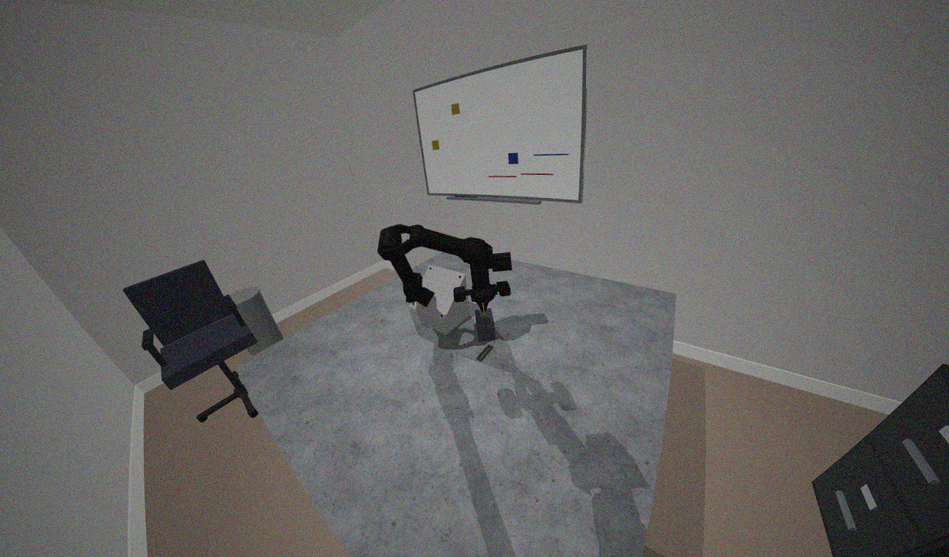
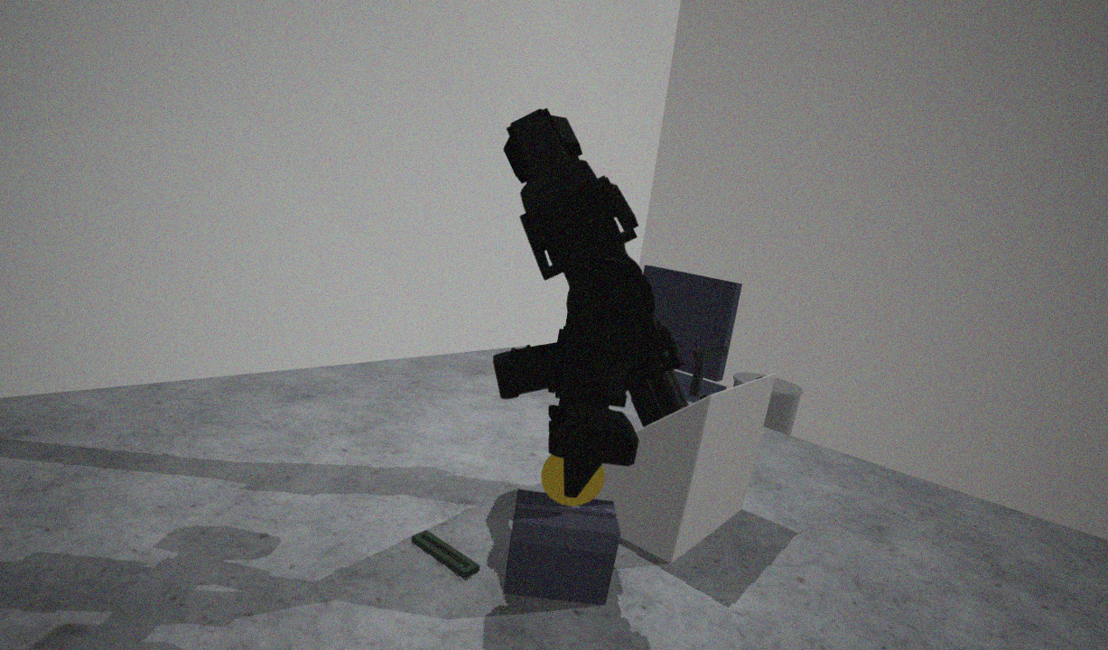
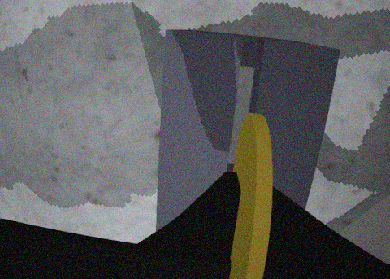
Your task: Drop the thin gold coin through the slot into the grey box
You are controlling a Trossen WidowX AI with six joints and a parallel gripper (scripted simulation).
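Now: the gold coin 20 mm above my gripper tip.
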